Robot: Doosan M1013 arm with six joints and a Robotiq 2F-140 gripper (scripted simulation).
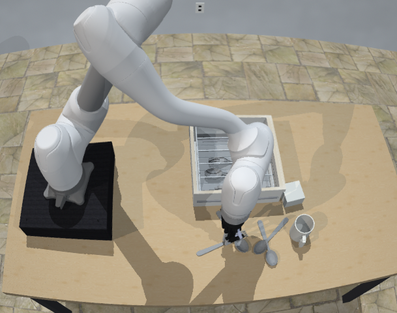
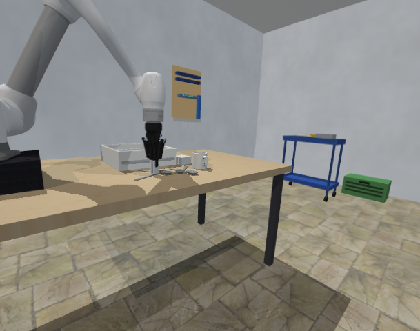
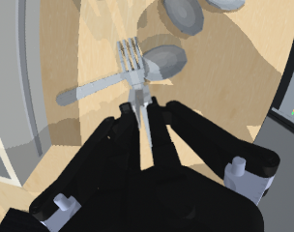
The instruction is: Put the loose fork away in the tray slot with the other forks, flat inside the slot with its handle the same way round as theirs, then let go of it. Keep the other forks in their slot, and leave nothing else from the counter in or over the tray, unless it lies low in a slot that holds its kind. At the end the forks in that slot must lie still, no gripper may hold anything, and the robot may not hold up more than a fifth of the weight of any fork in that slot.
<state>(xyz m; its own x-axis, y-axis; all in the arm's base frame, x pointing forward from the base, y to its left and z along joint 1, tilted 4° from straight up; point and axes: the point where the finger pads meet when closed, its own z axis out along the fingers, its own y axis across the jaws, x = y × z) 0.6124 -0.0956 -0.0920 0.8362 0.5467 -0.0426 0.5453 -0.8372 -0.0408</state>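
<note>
Now: hand 10 mm past the cutlery tray, 330 mm to the right of it and 10 mm below it. From my hand the other things lie so: small white box 230 mm ahead, 220 mm to the left, 20 mm below; then white mug 270 mm ahead, 60 mm to the left.
</note>
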